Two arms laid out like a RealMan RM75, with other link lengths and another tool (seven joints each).
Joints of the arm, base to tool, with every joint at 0 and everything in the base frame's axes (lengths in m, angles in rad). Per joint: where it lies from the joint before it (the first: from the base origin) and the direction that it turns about. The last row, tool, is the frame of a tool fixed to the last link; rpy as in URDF.
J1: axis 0 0 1 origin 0 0 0.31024
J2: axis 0 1 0 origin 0 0 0
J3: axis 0 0 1 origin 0 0 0.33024
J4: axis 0 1 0 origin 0 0 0
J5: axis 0 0 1 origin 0 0 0.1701
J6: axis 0 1 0 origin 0 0 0
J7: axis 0 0 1 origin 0 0 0.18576
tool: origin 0.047 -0.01 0.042 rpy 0.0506 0 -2.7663
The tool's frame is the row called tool.
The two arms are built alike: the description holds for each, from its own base.
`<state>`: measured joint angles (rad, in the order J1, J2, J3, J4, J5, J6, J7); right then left.
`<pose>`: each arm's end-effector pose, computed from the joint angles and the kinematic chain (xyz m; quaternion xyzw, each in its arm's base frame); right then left.
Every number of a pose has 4 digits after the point. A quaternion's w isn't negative.
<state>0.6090 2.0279 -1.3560 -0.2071 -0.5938 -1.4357 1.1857 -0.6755 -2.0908 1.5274 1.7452 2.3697 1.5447 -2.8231</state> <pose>0.2088 0.4308 -0.0177 -0.4180 -0.6868 -0.0948 0.5870 -0.0854 0.3948 -0.0430 0.0430 -0.9895 -0.1322 0.0402</pose>
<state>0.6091 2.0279 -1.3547 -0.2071 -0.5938 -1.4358 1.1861 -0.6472 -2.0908 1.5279 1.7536 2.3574 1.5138 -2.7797</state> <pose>0.2088 0.4310 -0.0174 -0.4180 -0.6864 -0.0950 0.5875 -0.0862 0.3929 -0.0408 0.0293 -0.9895 -0.1386 0.0293</pose>
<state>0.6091 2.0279 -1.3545 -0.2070 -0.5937 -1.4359 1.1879 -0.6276 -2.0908 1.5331 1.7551 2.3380 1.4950 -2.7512</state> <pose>0.2087 0.4309 -0.0174 -0.4186 -0.6859 -0.0945 0.5877 -0.0865 0.3888 -0.0416 0.0210 -0.9902 -0.1363 0.0208</pose>
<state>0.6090 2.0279 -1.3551 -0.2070 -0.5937 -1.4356 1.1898 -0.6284 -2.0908 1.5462 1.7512 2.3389 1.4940 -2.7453</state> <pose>0.2088 0.4308 -0.0175 -0.4194 -0.6856 -0.0939 0.5876 -0.0868 0.3864 -0.0450 0.0155 -0.9909 -0.1316 0.0250</pose>
